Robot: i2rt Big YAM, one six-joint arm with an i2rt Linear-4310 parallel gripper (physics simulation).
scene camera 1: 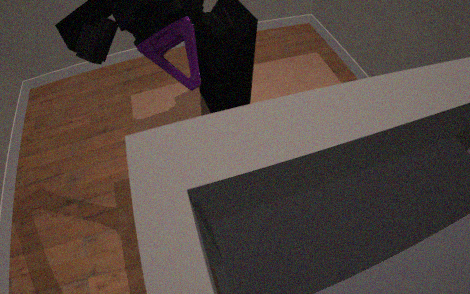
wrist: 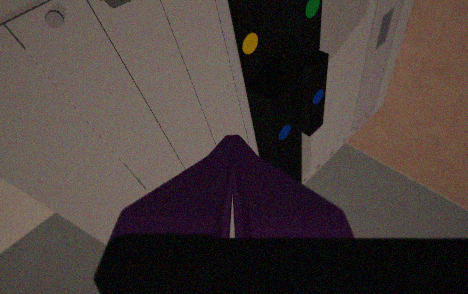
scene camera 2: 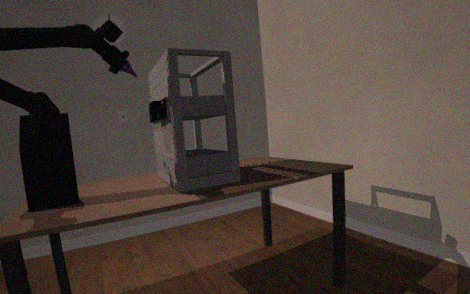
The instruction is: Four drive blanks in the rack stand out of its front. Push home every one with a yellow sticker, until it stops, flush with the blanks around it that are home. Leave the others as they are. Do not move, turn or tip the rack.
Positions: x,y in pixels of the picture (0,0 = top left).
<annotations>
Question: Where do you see a grey rack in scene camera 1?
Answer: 356,180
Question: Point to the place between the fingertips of my gripper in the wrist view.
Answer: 232,147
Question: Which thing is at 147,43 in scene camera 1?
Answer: My gripper.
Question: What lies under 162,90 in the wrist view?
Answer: A grey rack.
</annotations>
